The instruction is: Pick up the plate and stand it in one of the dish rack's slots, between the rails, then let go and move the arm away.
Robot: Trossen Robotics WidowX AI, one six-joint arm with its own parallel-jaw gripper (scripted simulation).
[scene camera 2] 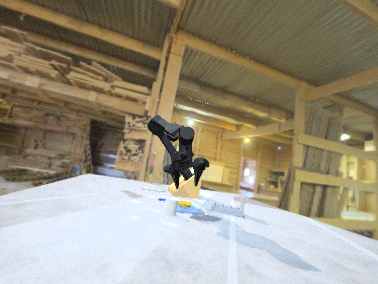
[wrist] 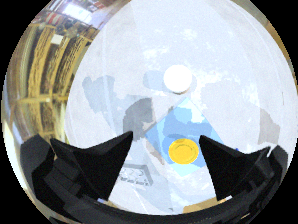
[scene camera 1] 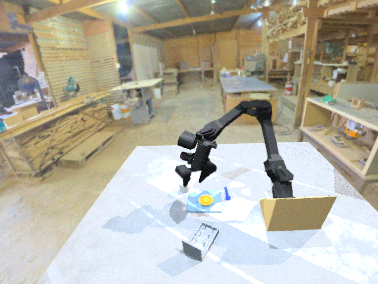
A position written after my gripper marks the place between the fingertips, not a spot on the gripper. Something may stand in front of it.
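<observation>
Holding nothing, my gripper (scene camera 2: 186,187) (wrist: 167,137) (scene camera 1: 192,184) is open, and I can see it in those views. There is a dish rack (scene camera 1: 197,247) to be seen too.
</observation>
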